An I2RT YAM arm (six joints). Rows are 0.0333 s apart.
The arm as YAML. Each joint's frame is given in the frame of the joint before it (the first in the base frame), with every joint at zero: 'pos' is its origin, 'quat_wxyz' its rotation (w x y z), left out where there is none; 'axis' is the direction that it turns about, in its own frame. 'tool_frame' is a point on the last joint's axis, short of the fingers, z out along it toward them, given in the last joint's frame.
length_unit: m
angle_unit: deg
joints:
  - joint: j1
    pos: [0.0, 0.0, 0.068]
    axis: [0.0, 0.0, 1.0]
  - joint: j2
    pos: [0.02, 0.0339, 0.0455]
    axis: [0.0, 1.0, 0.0]
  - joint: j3
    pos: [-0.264, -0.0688, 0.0]
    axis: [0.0, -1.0, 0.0]
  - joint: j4
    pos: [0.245, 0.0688, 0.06]
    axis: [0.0, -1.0, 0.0]
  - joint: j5
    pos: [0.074, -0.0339, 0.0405]
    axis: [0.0, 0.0, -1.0]
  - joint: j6
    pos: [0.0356, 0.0, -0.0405]
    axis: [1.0, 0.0, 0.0]
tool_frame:
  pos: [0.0, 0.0, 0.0]
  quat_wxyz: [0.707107, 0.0, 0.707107, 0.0]
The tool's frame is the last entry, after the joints.
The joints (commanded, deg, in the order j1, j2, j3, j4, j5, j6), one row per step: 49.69, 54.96, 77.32, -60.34, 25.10, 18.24; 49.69, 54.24, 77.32, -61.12, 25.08, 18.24; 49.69, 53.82, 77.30, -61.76, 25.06, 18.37; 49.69, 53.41, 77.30, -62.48, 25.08, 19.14; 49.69, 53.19, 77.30, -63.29, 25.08, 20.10; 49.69, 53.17, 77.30, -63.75, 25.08, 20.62; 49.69, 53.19, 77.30, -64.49, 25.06, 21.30; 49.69, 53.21, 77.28, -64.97, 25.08, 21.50; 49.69, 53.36, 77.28, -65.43, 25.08, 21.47; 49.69, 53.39, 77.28, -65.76, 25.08, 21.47
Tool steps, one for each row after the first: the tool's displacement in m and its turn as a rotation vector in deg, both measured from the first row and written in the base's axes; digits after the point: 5 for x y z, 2 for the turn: -0.00302, -0.00354, 0.00054, -0.04, 0.05, 0.02; -0.00490, -0.00574, 0.00045, -0.11, 0.25, -0.04; -0.00682, -0.00802, 0.00032, 0.25, 0.65, -0.49; -0.00817, -0.00962, -0.00037, 0.55, 1.28, -1.03; -0.00859, -0.01011, -0.00099, 0.61, 1.70, -1.34; -0.00910, -0.01069, -0.00209, 0.57, 2.37, -1.72; -0.00938, -0.01104, -0.00290, 0.31, 2.74, -1.86; -0.00925, -0.01088, -0.00386, -0.18, 3.12, -1.85; -0.00941, -0.01107, -0.00438, -0.46, 3.35, -1.86
